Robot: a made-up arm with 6 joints. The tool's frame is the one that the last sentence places. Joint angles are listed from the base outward.
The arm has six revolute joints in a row. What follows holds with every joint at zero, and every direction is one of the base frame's.
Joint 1 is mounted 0.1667 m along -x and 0.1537 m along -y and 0.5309 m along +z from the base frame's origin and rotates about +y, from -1.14 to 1.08 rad.
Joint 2 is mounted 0.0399 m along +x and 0.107 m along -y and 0.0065 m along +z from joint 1 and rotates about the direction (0.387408, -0.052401, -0.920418), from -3.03 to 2.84 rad.
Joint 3 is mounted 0.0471 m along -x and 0.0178 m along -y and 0.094 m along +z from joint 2 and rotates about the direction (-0.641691, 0.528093, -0.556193), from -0.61 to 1.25 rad.
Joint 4 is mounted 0.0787 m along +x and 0.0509 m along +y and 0.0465 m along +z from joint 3 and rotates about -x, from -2.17 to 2.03 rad.
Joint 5 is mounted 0.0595 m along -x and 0.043 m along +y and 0.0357 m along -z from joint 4 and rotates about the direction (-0.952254, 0.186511, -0.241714), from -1.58 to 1.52 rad.
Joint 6 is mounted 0.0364 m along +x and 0.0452 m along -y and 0.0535 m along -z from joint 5 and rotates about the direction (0.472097, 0.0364, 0.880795), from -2.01 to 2.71 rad.
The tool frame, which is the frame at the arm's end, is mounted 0.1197 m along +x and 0.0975 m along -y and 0.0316 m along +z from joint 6; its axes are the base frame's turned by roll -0.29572, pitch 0.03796 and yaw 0.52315 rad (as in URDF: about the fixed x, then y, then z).
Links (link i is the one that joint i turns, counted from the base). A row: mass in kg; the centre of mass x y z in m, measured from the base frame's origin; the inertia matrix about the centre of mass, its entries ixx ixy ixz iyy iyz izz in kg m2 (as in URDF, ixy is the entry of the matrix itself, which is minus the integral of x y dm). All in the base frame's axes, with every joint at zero. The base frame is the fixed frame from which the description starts. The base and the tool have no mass.
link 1: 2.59; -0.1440 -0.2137 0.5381; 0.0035 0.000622 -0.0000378 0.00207 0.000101 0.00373
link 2: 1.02; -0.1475 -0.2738 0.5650; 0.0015 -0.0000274 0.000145 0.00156 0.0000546 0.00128
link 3: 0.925; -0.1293 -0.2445 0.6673; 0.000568 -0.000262 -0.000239 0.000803 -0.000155 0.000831
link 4: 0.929; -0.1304 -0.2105 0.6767; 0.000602 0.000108 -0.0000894 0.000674 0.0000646 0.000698
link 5: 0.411; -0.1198 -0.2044 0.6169; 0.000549 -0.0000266 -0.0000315 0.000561 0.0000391 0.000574
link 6: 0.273; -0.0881 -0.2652 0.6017; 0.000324 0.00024 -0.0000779 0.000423 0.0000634 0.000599
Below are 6 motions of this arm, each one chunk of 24 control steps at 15 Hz.
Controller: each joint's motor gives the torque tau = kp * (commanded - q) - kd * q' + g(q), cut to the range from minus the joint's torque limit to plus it. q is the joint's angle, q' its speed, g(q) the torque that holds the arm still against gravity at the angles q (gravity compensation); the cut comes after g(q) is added. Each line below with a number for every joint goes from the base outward.
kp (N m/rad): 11 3.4 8.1 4.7 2.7 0.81
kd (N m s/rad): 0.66 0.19 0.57 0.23 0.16 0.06
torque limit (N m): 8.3 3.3 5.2 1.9 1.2 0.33
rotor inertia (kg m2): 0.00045 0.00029 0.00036 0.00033 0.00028 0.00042
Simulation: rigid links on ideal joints. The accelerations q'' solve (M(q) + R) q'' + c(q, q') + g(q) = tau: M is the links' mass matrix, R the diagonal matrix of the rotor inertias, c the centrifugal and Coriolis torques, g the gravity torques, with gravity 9.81 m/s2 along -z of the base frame. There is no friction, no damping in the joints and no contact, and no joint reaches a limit. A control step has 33 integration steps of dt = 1/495 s. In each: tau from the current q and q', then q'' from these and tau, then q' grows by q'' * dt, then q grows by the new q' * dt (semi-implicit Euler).
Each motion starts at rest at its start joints. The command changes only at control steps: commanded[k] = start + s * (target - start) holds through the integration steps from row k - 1 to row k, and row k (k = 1, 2, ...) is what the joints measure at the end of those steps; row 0 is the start. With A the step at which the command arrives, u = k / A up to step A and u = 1 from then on. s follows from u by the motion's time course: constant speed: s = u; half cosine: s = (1 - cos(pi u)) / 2; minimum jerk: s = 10 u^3 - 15 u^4 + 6 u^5; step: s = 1 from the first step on.
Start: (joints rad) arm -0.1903 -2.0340 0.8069 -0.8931 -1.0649 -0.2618
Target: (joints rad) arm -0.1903 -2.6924 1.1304 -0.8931 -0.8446 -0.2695
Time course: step
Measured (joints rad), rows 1 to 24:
1: -0.1592 -2.3121 0.9729 -0.9940 -1.0001 -0.2275
2: -0.1820 -2.6487 1.0669 -0.9059 -0.8978 -0.2556
3: -0.2110 -2.8153 1.1003 -0.8455 -0.8210 -0.2947
4: -0.2095 -2.7976 1.1174 -0.8515 -0.8100 -0.2962
5: -0.1974 -2.7186 1.1279 -0.8820 -0.8320 -0.2834
6: -0.1883 -2.6685 1.1340 -0.8997 -0.8484 -0.2715
7: -0.1864 -2.6625 1.1362 -0.9002 -0.8506 -0.2669
8: -0.1887 -2.6782 1.1349 -0.8945 -0.8462 -0.2682
9: -0.1908 -2.6932 1.1320 -0.8912 -0.8431 -0.2701
10: -0.1912 -2.6989 1.1296 -0.8916 -0.8433 -0.2703
11: -0.1906 -2.6975 1.1285 -0.8932 -0.8447 -0.2695
12: -0.1901 -2.6941 1.1289 -0.8940 -0.8455 -0.2689
13: -0.1900 -2.6919 1.1298 -0.8938 -0.8453 -0.2689
14: -0.1902 -2.6912 1.1306 -0.8932 -0.8447 -0.2694
15: -0.1903 -2.6916 1.1309 -0.8928 -0.8443 -0.2697
16: -0.1904 -2.6921 1.1308 -0.8928 -0.8442 -0.2698
17: -0.1904 -2.6924 1.1306 -0.8930 -0.8444 -0.2697
18: -0.1903 -2.6926 1.1304 -0.8931 -0.8446 -0.2695
19: -0.1903 -2.6926 1.1303 -0.8932 -0.8447 -0.2694
20: -0.1903 -2.6925 1.1303 -0.8932 -0.8447 -0.2694
21: -0.1903 -2.6924 1.1303 -0.8931 -0.8446 -0.2695
22: -0.1903 -2.6924 1.1304 -0.8931 -0.8446 -0.2695
23: -0.1903 -2.6924 1.1304 -0.8931 -0.8446 -0.2695
24: -0.1903 -2.6924 1.1304 -0.8931 -0.8446 -0.2695

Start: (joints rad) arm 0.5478 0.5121 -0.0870 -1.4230 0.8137 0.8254
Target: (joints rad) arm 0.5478 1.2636 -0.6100 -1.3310 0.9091 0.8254
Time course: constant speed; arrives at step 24
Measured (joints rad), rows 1 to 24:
1: 0.5512 0.5246 -0.0987 -1.4188 0.8161 0.8257
2: 0.5534 0.5536 -0.1164 -1.4153 0.8192 0.8263
3: 0.5531 0.5909 -0.1370 -1.4123 0.8231 0.8261
4: 0.5510 0.6279 -0.1592 -1.4091 0.8275 0.8254
5: 0.5485 0.6611 -0.1822 -1.4056 0.8319 0.8251
6: 0.5467 0.6917 -0.2051 -1.4020 0.8359 0.8254
7: 0.5459 0.7216 -0.2275 -1.3983 0.8397 0.8259
8: 0.5461 0.7522 -0.2493 -1.3944 0.8435 0.8262
9: 0.5468 0.7834 -0.2707 -1.3904 0.8475 0.8262
10: 0.5476 0.8149 -0.2920 -1.3864 0.8515 0.8259
11: 0.5481 0.8463 -0.3134 -1.3824 0.8555 0.8257
12: 0.5482 0.8776 -0.3350 -1.3786 0.8594 0.8257
13: 0.5481 0.9088 -0.3568 -1.3747 0.8634 0.8257
14: 0.5478 0.9401 -0.3788 -1.3709 0.8674 0.8257
15: 0.5475 0.9715 -0.4007 -1.3671 0.8713 0.8258
16: 0.5473 1.0028 -0.4226 -1.3633 0.8753 0.8258
17: 0.5472 1.0342 -0.4444 -1.3594 0.8793 0.8258
18: 0.5472 1.0654 -0.4662 -1.3555 0.8833 0.8258
19: 0.5473 1.0967 -0.4879 -1.3517 0.8873 0.8257
20: 0.5473 1.1279 -0.5097 -1.3478 0.8912 0.8257
21: 0.5474 1.1592 -0.5315 -1.3439 0.8952 0.8257
22: 0.5474 1.1905 -0.5533 -1.3400 0.8992 0.8257
23: 0.5473 1.2218 -0.5751 -1.3362 0.9031 0.8257
24: 0.5473 1.2531 -0.5969 -1.3323 0.9071 0.8257

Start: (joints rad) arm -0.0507 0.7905 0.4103 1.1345 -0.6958 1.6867
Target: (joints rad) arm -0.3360 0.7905 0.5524 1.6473 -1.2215 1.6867
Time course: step
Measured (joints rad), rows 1 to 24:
1: -0.1796 0.7255 0.5001 1.4745 -1.0914 1.7075
2: -0.3168 0.7672 0.5249 1.6443 -1.1520 1.6968
3: -0.3714 0.8220 0.5385 1.6747 -1.1785 1.6732
4: -0.3657 0.8378 0.5505 1.6567 -1.2078 1.6765
5: -0.3453 0.8168 0.5545 1.6439 -1.2229 1.6860
6: -0.3328 0.7900 0.5531 1.6433 -1.2242 1.6892
7: -0.3301 0.7781 0.5513 1.6461 -1.2219 1.6884
8: -0.3325 0.7808 0.5510 1.6476 -1.2208 1.6872
9: -0.3354 0.7881 0.5518 1.6476 -1.2211 1.6867
10: -0.3369 0.7928 0.5525 1.6474 -1.2215 1.6865
11: -0.3370 0.7934 0.5528 1.6473 -1.2216 1.6866
12: -0.3364 0.7919 0.5527 1.6473 -1.2215 1.6866
13: -0.3360 0.7904 0.5524 1.6473 -1.2215 1.6867
14: -0.3358 0.7898 0.5523 1.6473 -1.2215 1.6867
15: -0.3358 0.7900 0.5523 1.6473 -1.2215 1.6867
16: -0.3360 0.7904 0.5524 1.6473 -1.2215 1.6867
17: -0.3360 0.7906 0.5524 1.6473 -1.2215 1.6867
18: -0.3360 0.7907 0.5524 1.6473 -1.2215 1.6867
19: -0.3360 0.7906 0.5524 1.6473 -1.2215 1.6867
20: -0.3360 0.7905 0.5524 1.6473 -1.2215 1.6867
21: -0.3360 0.7905 0.5524 1.6473 -1.2215 1.6867
22: -0.3360 0.7905 0.5524 1.6473 -1.2215 1.6867
23: -0.3360 0.7905 0.5524 1.6473 -1.2215 1.6867
24: -0.3360 0.7905 0.5524 1.6473 -1.2215 1.6867

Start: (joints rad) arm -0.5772 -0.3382 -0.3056 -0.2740 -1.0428 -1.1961
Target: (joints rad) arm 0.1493 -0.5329 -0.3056 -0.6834 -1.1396 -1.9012
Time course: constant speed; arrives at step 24
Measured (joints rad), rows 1 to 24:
1: -0.5655 -0.3483 -0.3082 -0.2845 -1.0431 -1.2128
2: -0.5403 -0.3629 -0.3104 -0.3031 -1.0488 -1.2395
3: -0.5078 -0.3719 -0.3106 -0.3223 -1.0551 -1.2678
4: -0.4729 -0.3747 -0.3092 -0.3397 -1.0595 -1.2964
5: -0.4381 -0.3762 -0.3071 -0.3561 -1.0628 -1.3253
6: -0.4049 -0.3800 -0.3052 -0.3724 -1.0661 -1.3542
7: -0.3737 -0.3872 -0.3044 -0.3892 -1.0698 -1.3834
8: -0.3442 -0.3968 -0.3044 -0.4062 -1.0738 -1.4128
9: -0.3155 -0.4073 -0.3051 -0.4234 -1.0780 -1.4423
10: -0.2867 -0.4174 -0.3058 -0.4406 -1.0823 -1.4719
11: -0.2573 -0.4266 -0.3064 -0.4578 -1.0864 -1.5015
12: -0.2271 -0.4347 -0.3066 -0.4749 -1.0905 -1.5310
13: -0.1965 -0.4422 -0.3065 -0.4920 -1.0945 -1.5603
14: -0.1657 -0.4495 -0.3063 -0.5090 -1.0985 -1.5897
15: -0.1349 -0.4570 -0.3061 -0.5261 -1.1025 -1.6190
16: -0.1044 -0.4649 -0.3060 -0.5431 -1.1065 -1.6483
17: -0.0742 -0.4730 -0.3060 -0.5601 -1.1105 -1.6777
18: -0.0441 -0.4814 -0.3060 -0.5772 -1.1145 -1.7071
19: -0.0140 -0.4898 -0.3061 -0.5942 -1.1186 -1.7365
20: 0.0161 -0.4981 -0.3062 -0.6113 -1.1226 -1.7659
21: 0.0463 -0.5063 -0.3063 -0.6284 -1.1266 -1.7953
22: 0.0766 -0.5144 -0.3063 -0.6454 -1.1307 -1.8247
23: 0.1069 -0.5224 -0.3063 -0.6625 -1.1347 -1.8541
24: 0.1372 -0.5304 -0.3063 -0.6796 -1.1387 -1.8835

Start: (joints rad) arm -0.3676 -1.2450 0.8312 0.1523 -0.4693 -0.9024
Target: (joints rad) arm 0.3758 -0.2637 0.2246 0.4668 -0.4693 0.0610
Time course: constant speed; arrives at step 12
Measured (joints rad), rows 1 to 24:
1: -0.3347 -1.2064 0.7956 0.1783 -0.4593 -0.8669
2: -0.2781 -1.1320 0.7497 0.2025 -0.4583 -0.7971
3: -0.2125 -1.0404 0.7024 0.2241 -0.4641 -0.7133
4: -0.1465 -0.9481 0.6545 0.2473 -0.4690 -0.6285
5: -0.0827 -0.8621 0.6056 0.2730 -0.4704 -0.5466
6: -0.0210 -0.7812 0.5554 0.2999 -0.4698 -0.4667
7: 0.0399 -0.7019 0.5044 0.3265 -0.4690 -0.3872
8: 0.1010 -0.6217 0.4531 0.3527 -0.4687 -0.3072
9: 0.1627 -0.5401 0.4022 0.3786 -0.4689 -0.2270
10: 0.2248 -0.4576 0.3516 0.4046 -0.4691 -0.1466
11: 0.2871 -0.3750 0.3012 0.4307 -0.4693 -0.0663
12: 0.3493 -0.2926 0.2509 0.4569 -0.4693 0.0140
13: 0.3837 -0.2435 0.2391 0.4606 -0.4750 0.0529
14: 0.3930 -0.2357 0.2378 0.4641 -0.4749 0.0619
15: 0.3876 -0.2480 0.2338 0.4671 -0.4713 0.0618
16: 0.3784 -0.2619 0.2276 0.4675 -0.4690 0.0610
17: 0.3724 -0.2694 0.2230 0.4666 -0.4687 0.0610
18: 0.3712 -0.2703 0.2215 0.4661 -0.4691 0.0614
19: 0.3729 -0.2675 0.2223 0.4662 -0.4694 0.0615
20: 0.3753 -0.2641 0.2240 0.4667 -0.4694 0.0612
21: 0.3767 -0.2622 0.2251 0.4670 -0.4693 0.0609
22: 0.3770 -0.2620 0.2254 0.4670 -0.4693 0.0608
23: 0.3765 -0.2628 0.2252 0.4669 -0.4693 0.0608
24: 0.3759 -0.2636 0.2247 0.4668 -0.4693 0.0610

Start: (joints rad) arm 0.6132 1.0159 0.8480 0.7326 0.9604 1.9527
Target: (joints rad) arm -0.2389 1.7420 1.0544 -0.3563 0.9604 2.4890
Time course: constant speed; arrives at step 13
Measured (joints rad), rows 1 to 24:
1: 0.5825 1.0274 0.8561 0.6730 0.9722 1.9632
2: 0.5211 1.0771 0.8662 0.5919 0.9696 1.9985
3: 0.4473 1.1510 0.8808 0.5068 0.9615 2.0444
4: 0.3749 1.2249 0.8987 0.4220 0.9557 2.0908
5: 0.3077 1.2874 0.9167 0.3379 0.9538 2.1345
6: 0.2435 1.3407 0.9329 0.2542 0.9544 2.1759
7: 0.1796 1.3918 0.9480 0.1704 0.9554 2.2167
8: 0.1147 1.4450 0.9630 0.0865 0.9559 2.2578
9: 0.0492 1.5006 0.9785 0.0025 0.9560 2.2993
10: -0.0166 1.5572 0.9944 -0.0814 0.9560 2.3408
11: -0.0822 1.6136 1.0103 -0.1653 0.9561 2.3823
12: -0.1477 1.6695 1.0262 -0.2491 0.9562 2.4238
13: -0.2132 1.7250 1.0419 -0.3330 0.9564 2.4654
14: -0.2421 1.7649 1.0505 -0.3576 0.9528 2.4940
15: -0.2445 1.7660 1.0571 -0.3576 0.9562 2.4942
16: -0.2408 1.7516 1.0575 -0.3555 0.9596 2.4888
17: -0.2385 1.7407 1.0549 -0.3556 0.9607 2.4878
18: -0.2381 1.7377 1.0532 -0.3563 0.9607 2.4890
19: -0.2385 1.7393 1.0532 -0.3565 0.9604 2.4897
20: -0.2389 1.7416 1.0540 -0.3564 0.9604 2.4894
21: -0.2390 1.7427 1.0546 -0.3563 0.9604 2.4890
22: -0.2390 1.7427 1.0547 -0.3562 0.9604 2.4888
23: -0.2389 1.7423 1.0546 -0.3563 0.9604 2.4889
24: -0.2389 1.7419 1.0544 -0.3563 0.9604 2.4890

